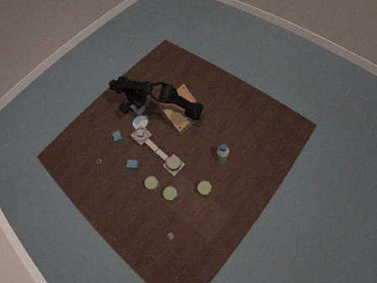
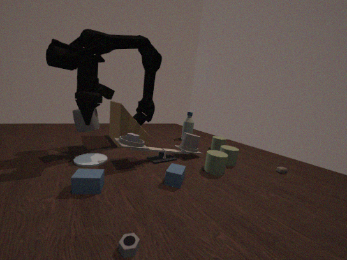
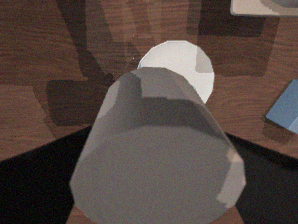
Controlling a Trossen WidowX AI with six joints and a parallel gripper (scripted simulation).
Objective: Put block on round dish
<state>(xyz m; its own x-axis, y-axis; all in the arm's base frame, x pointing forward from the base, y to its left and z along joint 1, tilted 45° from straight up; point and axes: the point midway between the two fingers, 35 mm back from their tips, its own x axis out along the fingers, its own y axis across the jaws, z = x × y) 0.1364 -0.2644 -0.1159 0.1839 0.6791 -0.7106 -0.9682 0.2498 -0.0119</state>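
Now: the grey block 12 cm ahead of my gripper tip, 10 cm to the left of it and 3 cm below it. The rest, counted from my gripper tip: round dish: 4 cm ahead, 1 cm to the left, 12 cm below; then grey nut: 38 cm ahead, 5 cm to the right, 11 cm below; then grey cup: 2 cm to the right, 1 cm above.
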